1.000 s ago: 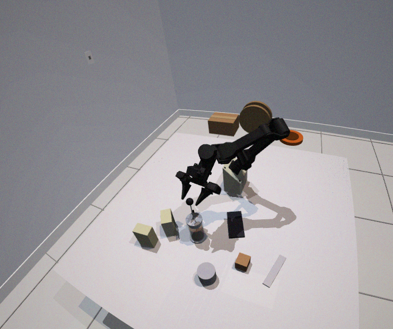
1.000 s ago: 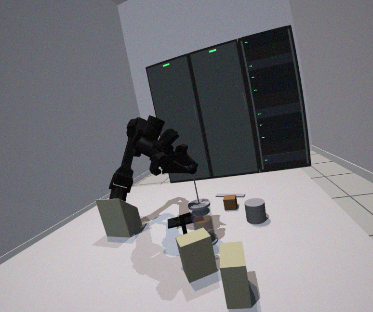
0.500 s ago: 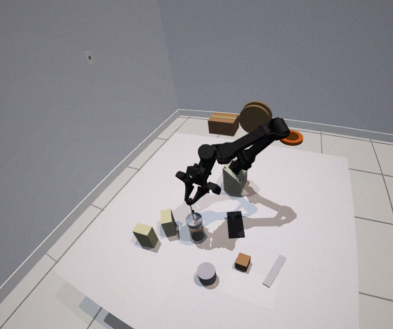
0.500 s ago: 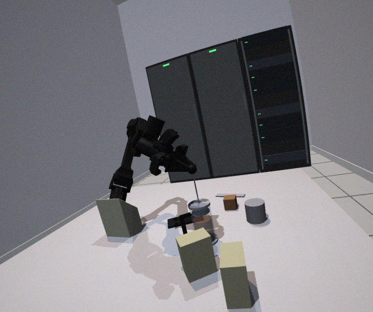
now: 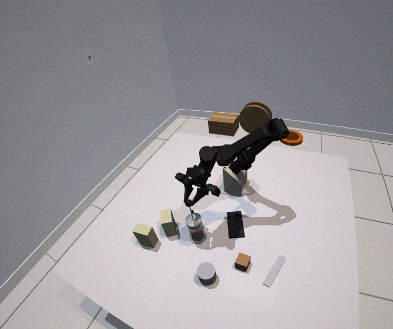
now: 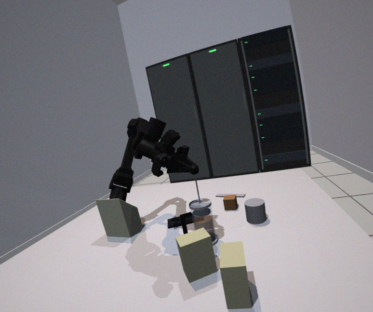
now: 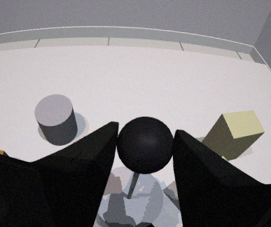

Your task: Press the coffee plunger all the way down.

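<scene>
My gripper tip is now 130 mm above the glass coffee press, 20 mm past it and 10 mm to the left of it. Round my gripper tip: grey strip: 380 mm to the left, 250 mm below, 30 mm ahead; small brown cube: 240 mm to the left, 230 mm below, 50 mm ahead; black flat slab: 250 mm below, 140 mm to the left, 140 mm behind.
</scene>
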